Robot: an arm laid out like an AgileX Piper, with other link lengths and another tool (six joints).
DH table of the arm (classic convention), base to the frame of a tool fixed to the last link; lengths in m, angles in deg. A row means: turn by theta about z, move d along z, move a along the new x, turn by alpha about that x. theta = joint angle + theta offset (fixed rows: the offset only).
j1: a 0  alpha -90  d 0.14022  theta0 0
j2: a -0.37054  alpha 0  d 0  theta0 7.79
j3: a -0.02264  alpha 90  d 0  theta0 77.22
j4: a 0  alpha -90  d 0.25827  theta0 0
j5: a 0  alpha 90  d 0  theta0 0
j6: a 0.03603  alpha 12  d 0.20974  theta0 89.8
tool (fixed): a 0  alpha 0  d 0.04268  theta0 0
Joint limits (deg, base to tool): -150..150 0..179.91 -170..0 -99.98..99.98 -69.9..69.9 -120..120
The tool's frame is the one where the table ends.
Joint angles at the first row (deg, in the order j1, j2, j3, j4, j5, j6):
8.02 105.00 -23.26 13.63 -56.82 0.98
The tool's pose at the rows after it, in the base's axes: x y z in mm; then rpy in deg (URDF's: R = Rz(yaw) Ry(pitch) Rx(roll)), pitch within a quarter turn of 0, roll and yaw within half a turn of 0:
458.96 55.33 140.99 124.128 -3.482 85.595
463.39 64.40 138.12 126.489 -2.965 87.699
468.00 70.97 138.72 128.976 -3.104 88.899
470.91 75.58 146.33 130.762 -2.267 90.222
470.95 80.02 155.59 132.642 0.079 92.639
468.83 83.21 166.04 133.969 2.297 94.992
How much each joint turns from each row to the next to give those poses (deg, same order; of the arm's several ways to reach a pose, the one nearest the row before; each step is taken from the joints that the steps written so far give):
-0.27 -0.98 -1.36 -1.08 4.18 -0.64
-0.13 -0.58 -2.63 -1.86 5.64 -0.65
-0.10 -0.98 -3.04 -1.00 6.52 -0.21
0.00 -1.83 -3.03 -0.12 6.66 -1.75
0.00 -2.15 -3.11 -0.08 7.17 -3.60
0.00 -2.06 -2.42 0.00 5.81 -3.42

